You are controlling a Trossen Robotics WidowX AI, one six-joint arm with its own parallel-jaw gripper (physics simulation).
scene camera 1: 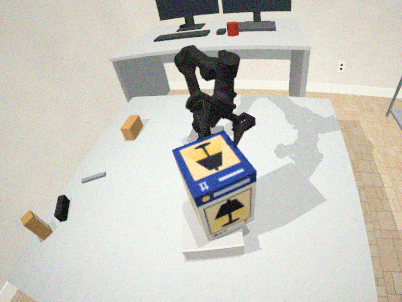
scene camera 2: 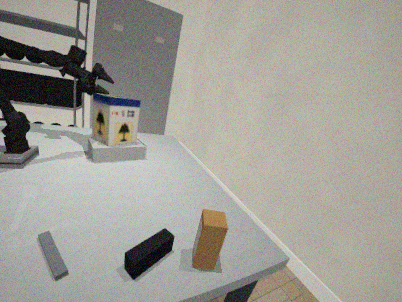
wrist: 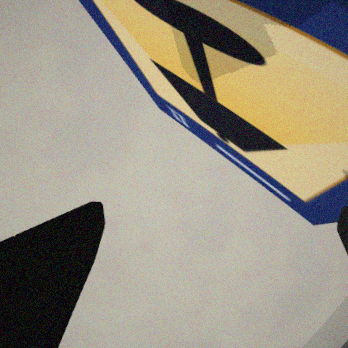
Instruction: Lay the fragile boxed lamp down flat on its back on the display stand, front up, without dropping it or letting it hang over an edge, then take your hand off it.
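Places are measured from the arm's base along level axes (x right, y ahead, z up), in metres.
Pixels of known places: gripper, fingertip midpoint: [scene camera 1: 219, 140] [scene camera 2: 111, 88] [wrist: 222, 216]; arm's base, link origin: [scene camera 2: 17, 150].
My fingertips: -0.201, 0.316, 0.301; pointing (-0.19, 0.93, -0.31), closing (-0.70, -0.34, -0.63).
Note:
Ahead of a thing's pixels: the offset from my fingertips to its top centre, as dx, dy, dz. Level surfaces: height alone.
The boxed lamp [scene camera 1: 215, 175] [scene camera 2: 116, 117] [wrist: 300, 100] is a tall white carton with a blue top rim and black lamp pictures on yellow panels. It stands upright on the low, pale display stand [scene camera 1: 212, 251] [scene camera 2: 117, 152], turned at an angle to the stand's edges. Whether a lower corner passes the stand's right edge in scene camera 1 is hard to tell. My gripper [scene camera 1: 219, 140] [scene camera 2: 110, 88] [wrist: 222, 216] is open and empty, its fingers spread near the carton's top edge on the arm's side. Whether a fingertip touches the carton cannot be told. The carton hides part of the stand.
On the table {dz -0.340} [scene camera 1: 145, 225] [scene camera 2: 175, 200] are an orange block {+0.632, -0.326, -0.260} [scene camera 1: 132, 127], another orange block {+0.701, +0.350, -0.210} [scene camera 1: 36, 225] [scene camera 2: 210, 240], a black block {+0.686, +0.223, -0.290} [scene camera 1: 62, 208] [scene camera 2: 149, 253] and a grey bar {+0.662, +0.017, -0.328} [scene camera 1: 94, 177] [scene camera 2: 52, 255]. A desk [scene camera 1: 125, 50] with monitors and a red cup [scene camera 1: 232, 29] stands behind the arm.

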